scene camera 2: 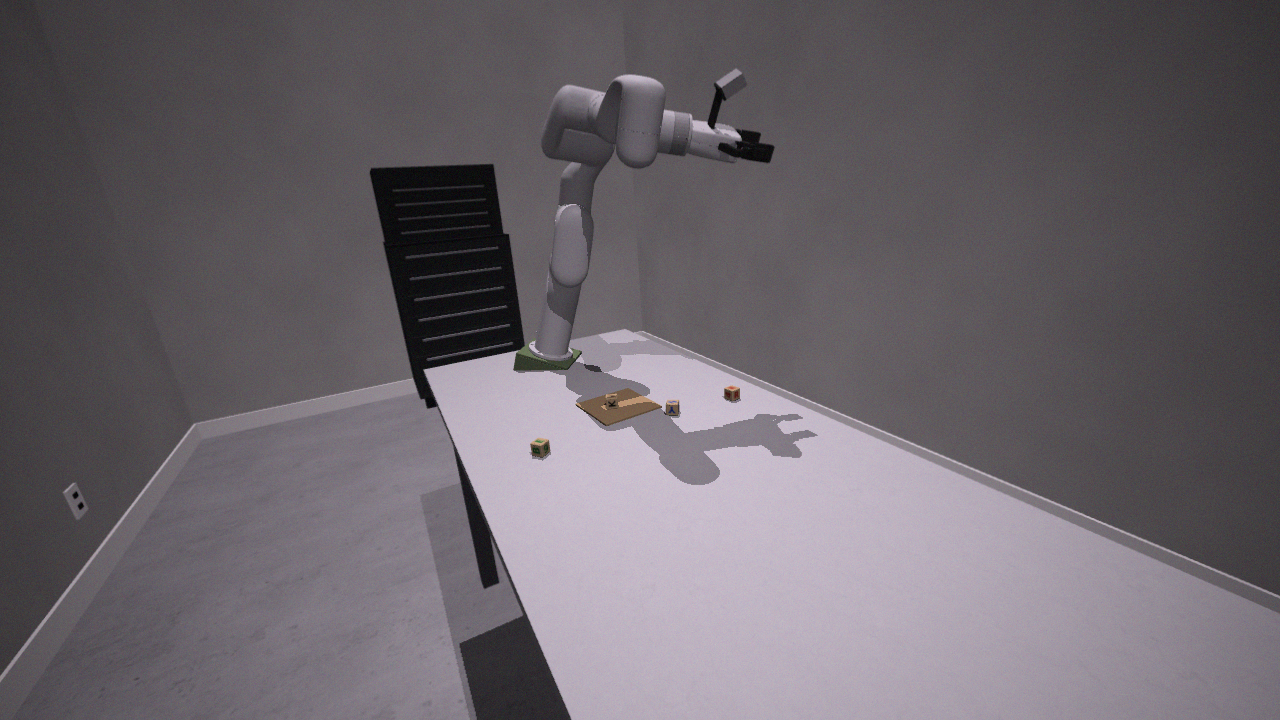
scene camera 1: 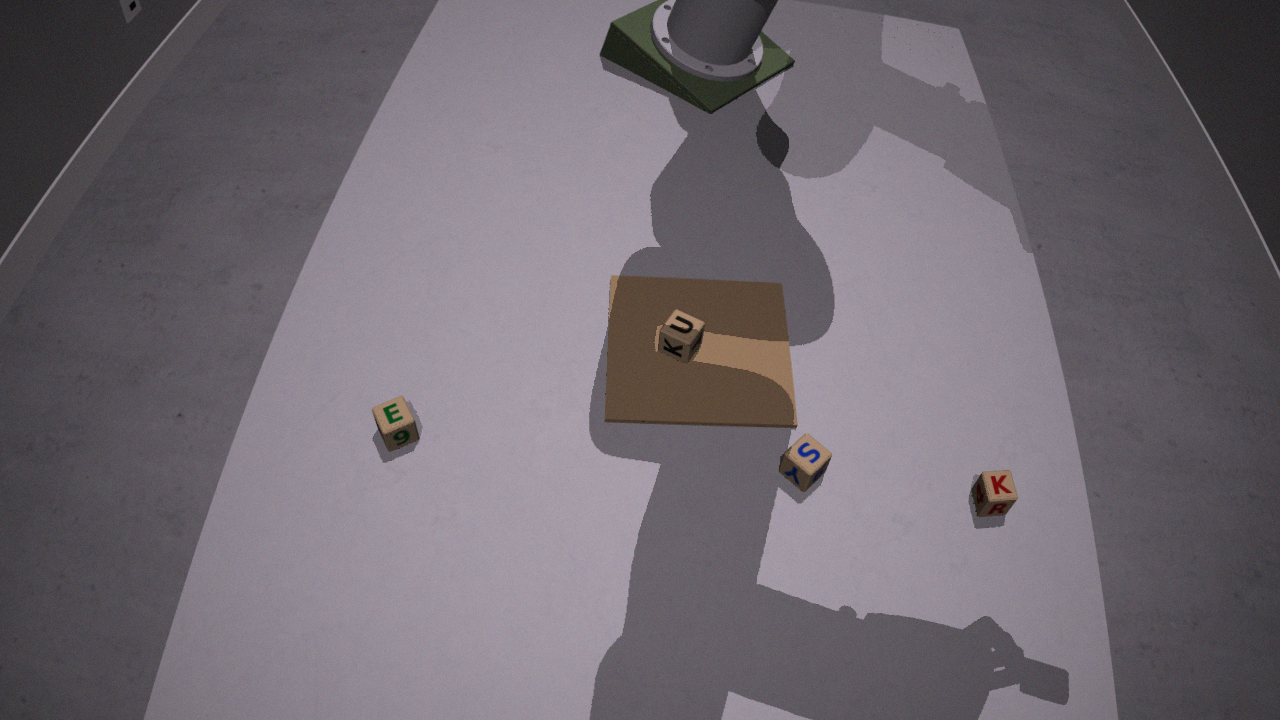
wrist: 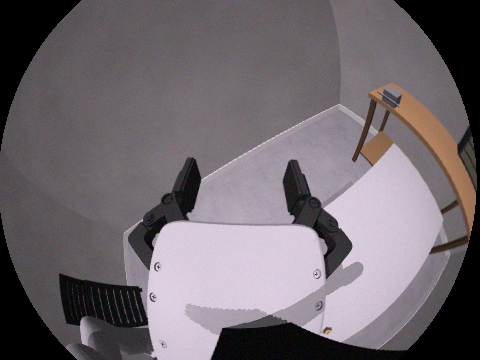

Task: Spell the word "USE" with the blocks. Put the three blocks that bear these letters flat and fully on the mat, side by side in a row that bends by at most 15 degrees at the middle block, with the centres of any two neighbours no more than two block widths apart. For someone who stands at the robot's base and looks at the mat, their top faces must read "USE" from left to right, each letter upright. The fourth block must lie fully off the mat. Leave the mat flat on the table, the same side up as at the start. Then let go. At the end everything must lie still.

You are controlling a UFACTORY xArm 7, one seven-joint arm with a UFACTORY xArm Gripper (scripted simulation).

Scene:
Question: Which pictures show the tan mat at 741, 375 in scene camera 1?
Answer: Scene camera 2 and scene camera 1 only.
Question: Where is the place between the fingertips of my gripper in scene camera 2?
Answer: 764, 147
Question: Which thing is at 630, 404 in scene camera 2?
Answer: A tan mat.

